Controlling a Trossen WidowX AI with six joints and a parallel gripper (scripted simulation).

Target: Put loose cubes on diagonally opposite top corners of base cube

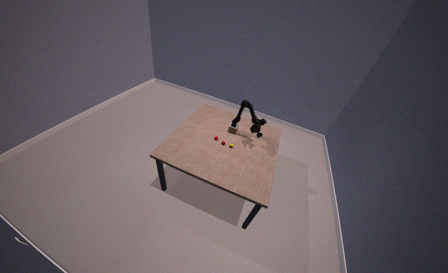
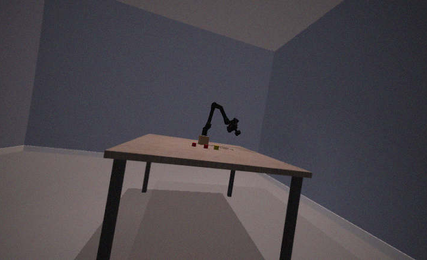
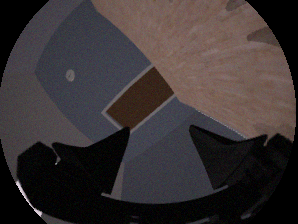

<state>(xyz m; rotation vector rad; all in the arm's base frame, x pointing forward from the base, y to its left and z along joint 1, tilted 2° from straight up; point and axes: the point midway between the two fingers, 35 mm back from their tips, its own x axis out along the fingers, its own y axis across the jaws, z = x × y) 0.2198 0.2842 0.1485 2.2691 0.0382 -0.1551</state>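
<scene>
Now: the yellow cube 40 mm ahead of my gripper tip, 240 mm to the right of it and 220 mm below it. From my gripper tip the other things lie so: red cube (30 mm ahead, 350 mm to the right, 220 mm below).
</scene>
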